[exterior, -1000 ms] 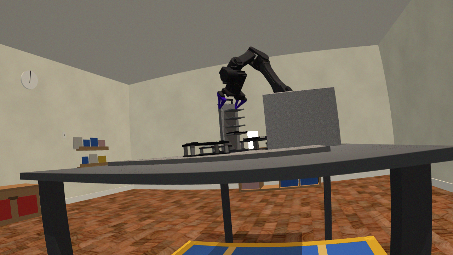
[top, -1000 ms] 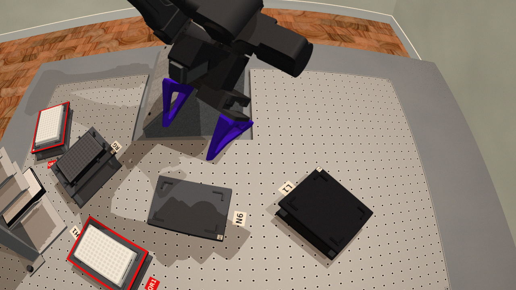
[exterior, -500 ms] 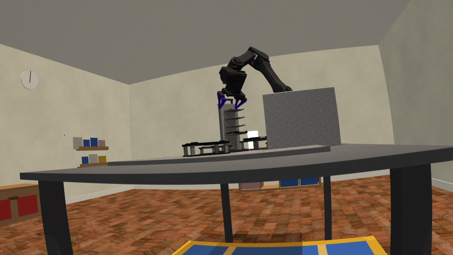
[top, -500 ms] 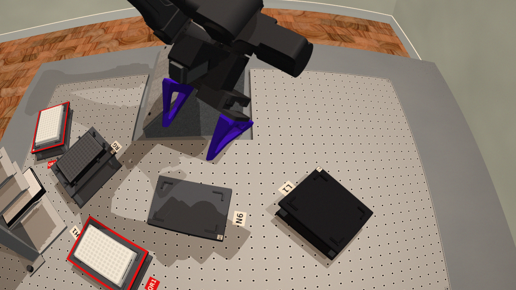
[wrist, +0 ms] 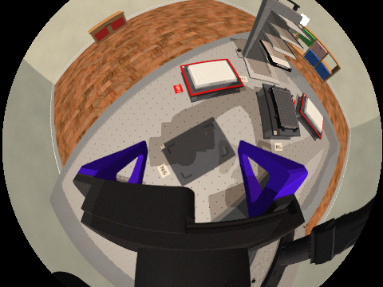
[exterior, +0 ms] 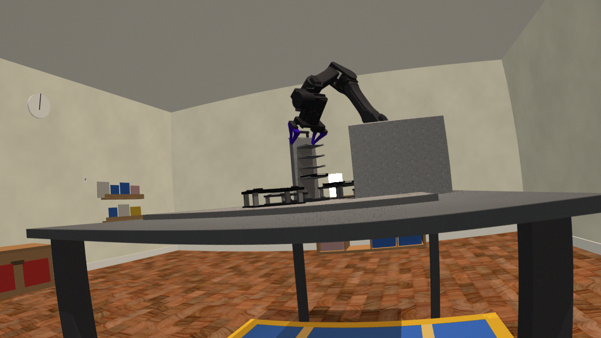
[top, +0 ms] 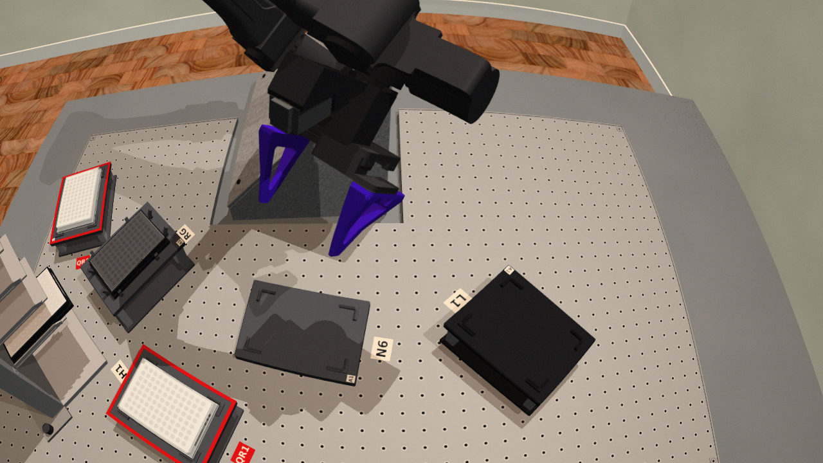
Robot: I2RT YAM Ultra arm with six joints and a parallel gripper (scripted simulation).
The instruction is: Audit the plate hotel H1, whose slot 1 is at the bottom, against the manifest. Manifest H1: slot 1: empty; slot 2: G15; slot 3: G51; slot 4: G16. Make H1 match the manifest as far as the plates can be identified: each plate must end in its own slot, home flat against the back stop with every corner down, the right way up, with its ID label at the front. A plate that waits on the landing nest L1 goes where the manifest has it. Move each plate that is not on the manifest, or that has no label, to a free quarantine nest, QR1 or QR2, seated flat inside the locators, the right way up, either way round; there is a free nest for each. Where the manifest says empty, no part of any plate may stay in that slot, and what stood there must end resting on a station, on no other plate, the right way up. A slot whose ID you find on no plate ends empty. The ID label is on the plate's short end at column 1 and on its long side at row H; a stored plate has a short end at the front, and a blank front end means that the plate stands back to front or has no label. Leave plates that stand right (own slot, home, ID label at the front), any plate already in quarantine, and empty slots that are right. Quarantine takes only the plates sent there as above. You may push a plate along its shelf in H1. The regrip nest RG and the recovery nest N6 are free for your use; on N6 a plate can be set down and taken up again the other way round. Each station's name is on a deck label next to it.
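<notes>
Right now my hand is 60 mm past the regrip nest RG, 300 mm to the left of it and 170 mm above it. Round my hand: landing nest L1: 30 mm ahead, 250 mm to the left, 180 mm below; then N6 deck label: 30 mm ahead, 80 mm to the left, 230 mm below; then recovery nest N6: 10 mm ahead, 30 mm to the right, 220 mm below.
</notes>
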